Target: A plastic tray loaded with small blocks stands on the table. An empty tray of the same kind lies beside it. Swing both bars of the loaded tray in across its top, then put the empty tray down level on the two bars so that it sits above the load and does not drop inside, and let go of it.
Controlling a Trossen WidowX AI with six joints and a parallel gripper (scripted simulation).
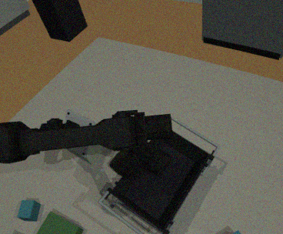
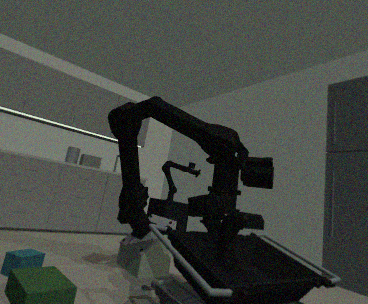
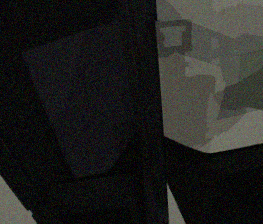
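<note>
Now: gripper tip 80 mm short of the dark tray, 10 mm to the left of it and 10 mm below it. The rest, counted from my gripper tip: green block (290 mm to the right, 150 mm behind, 90 mm below).
</note>
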